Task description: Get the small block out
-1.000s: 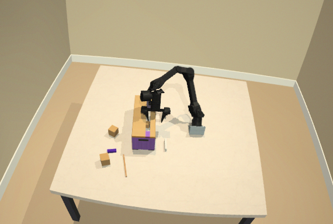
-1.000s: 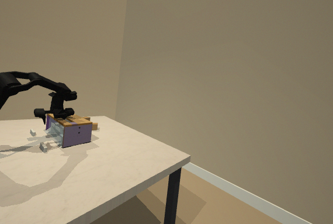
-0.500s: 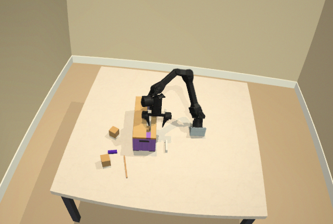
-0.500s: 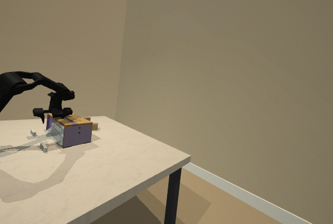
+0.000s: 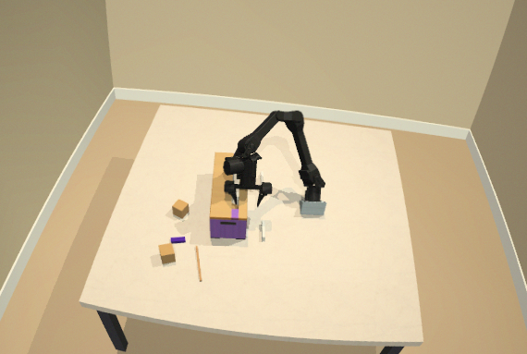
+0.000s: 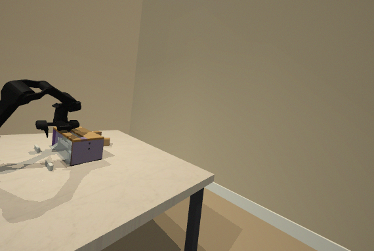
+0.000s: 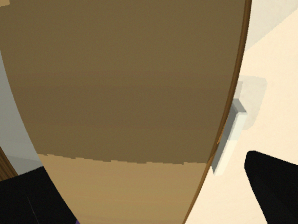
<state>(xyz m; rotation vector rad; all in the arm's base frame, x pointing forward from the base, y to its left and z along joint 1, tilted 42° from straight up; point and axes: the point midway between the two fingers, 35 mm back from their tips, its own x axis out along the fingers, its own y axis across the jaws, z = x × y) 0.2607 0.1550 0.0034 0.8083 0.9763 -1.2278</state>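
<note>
Now: the small tan block 5 cm ahead of my gripper tip and 3 cm to the left of it. The rest, counted from my gripper tip: thin stick: 15 cm ahead, 26 cm to the left, 8 cm below; box: 5 cm ahead, 8 cm to the right, 3 cm below.
</note>
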